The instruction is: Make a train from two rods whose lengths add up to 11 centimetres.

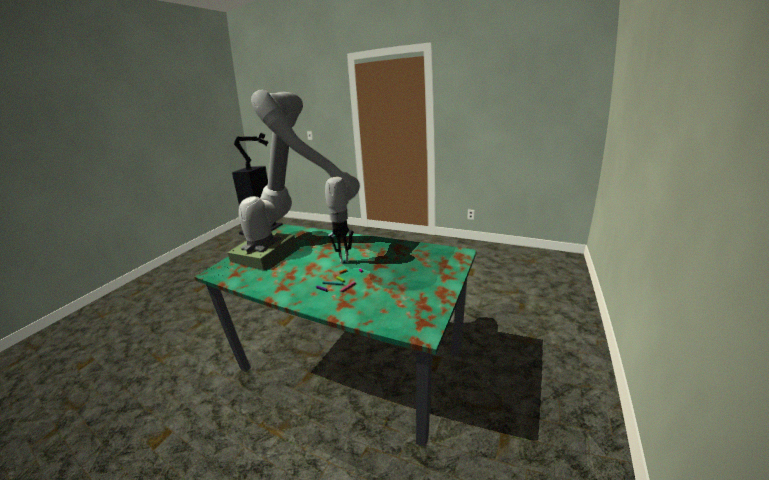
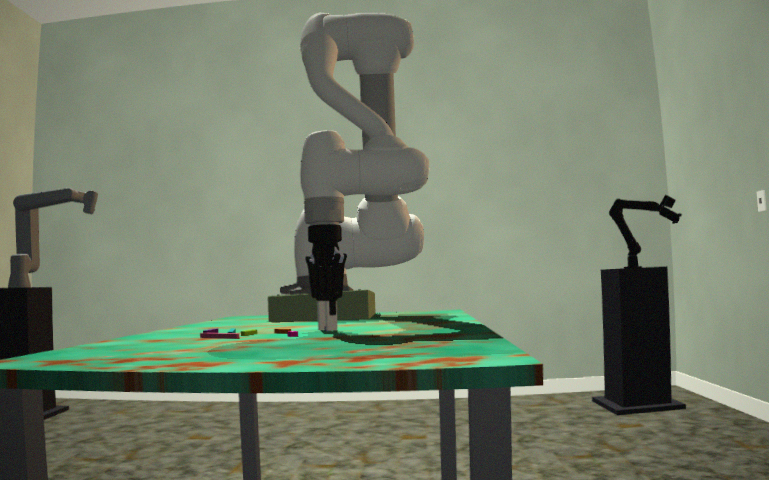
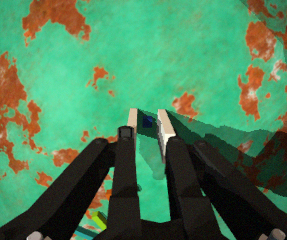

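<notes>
The small blue rod is 3 cm below my hand. Also, from my hand: lime rod 6 cm ahead, 16 cm to the right, 3 cm below; orange rod 4 cm ahead, 9 cm to the right, 3 cm below; magenta rod 12 cm ahead, 6 cm to the right, 3 cm below.
</notes>
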